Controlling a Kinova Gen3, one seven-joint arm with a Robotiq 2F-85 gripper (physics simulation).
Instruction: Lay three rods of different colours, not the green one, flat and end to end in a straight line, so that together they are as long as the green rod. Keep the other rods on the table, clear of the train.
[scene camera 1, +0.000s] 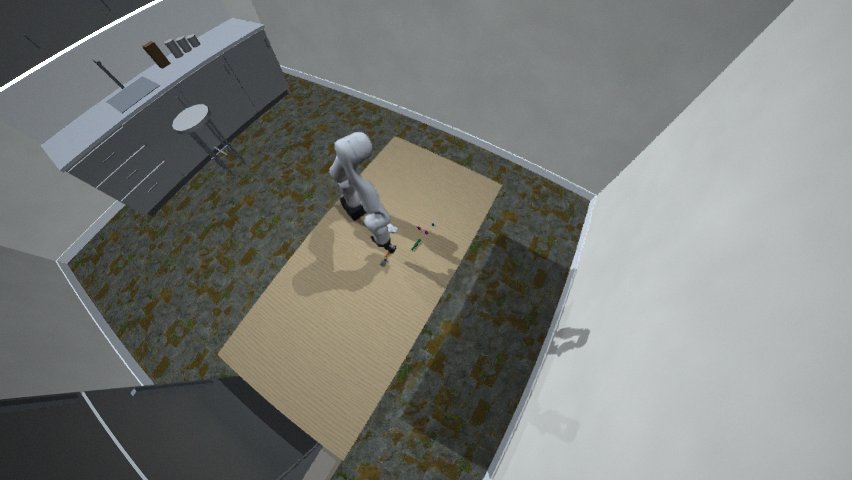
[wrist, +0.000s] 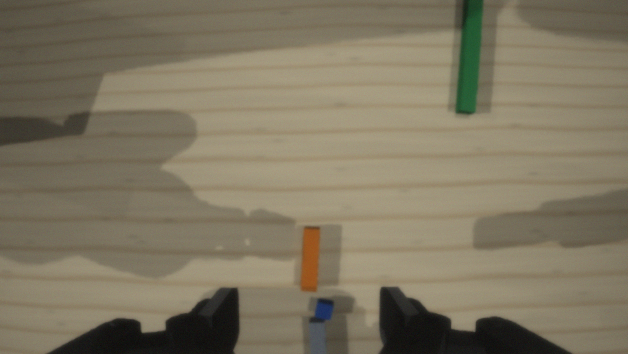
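Seen in the pictures: gripper, fingertip midpoint: (scene camera 1: 385, 249) (wrist: 309, 310); arm's base, link origin: (scene camera 1: 354, 200).
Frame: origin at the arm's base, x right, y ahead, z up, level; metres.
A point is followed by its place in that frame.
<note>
An orange rod (scene camera 1: 386, 255) {x 0.102, y 0.349, z -0.084 m} (wrist: 310, 259) {x 0.094, y 0.347, z -0.084 m} lies flat, pointing up and down the wrist view. Just below its near end sits a short blue rod (wrist: 324, 309) {x 0.124, y 0.361, z -0.084 m}, slightly turned and a little right of the orange rod's line, with a small gap. A grey-blue rod (scene camera 1: 383, 262) {x 0.142, y 0.365, z -0.086 m} (wrist: 317, 337) {x 0.143, y 0.360, z -0.084 m} lies below the blue one, close against it or touching; its lower part is cut off. The green rod (scene camera 1: 416, 245) {x -0.053, y 0.434, z -0.086 m} (wrist: 470, 60) {x -0.048, y 0.428, z -0.084 m} lies apart, at the upper right of the wrist view. My gripper (scene camera 1: 391, 249) {x 0.097, y 0.350, z 0.003 m} (wrist: 309, 310) {x 0.097, y 0.350, z 0.003 m} is open and empty, its fingers on either side of this row.
Two magenta rods (scene camera 1: 419, 227) {x -0.149, y 0.373, z -0.084 m} (scene camera 1: 426, 232) {x -0.151, y 0.424, z -0.085 m} and another small blue rod (scene camera 1: 432, 224) {x -0.215, y 0.416, z -0.086 m} lie beyond the green rod on the wooden table top (scene camera 1: 333, 339) {x 0.609, y 0.456, z -0.093 m}. The arm's shadows cross the table. A stool (scene camera 1: 190, 118) and a kitchen counter (scene camera 1: 238, 35) stand away from the table.
</note>
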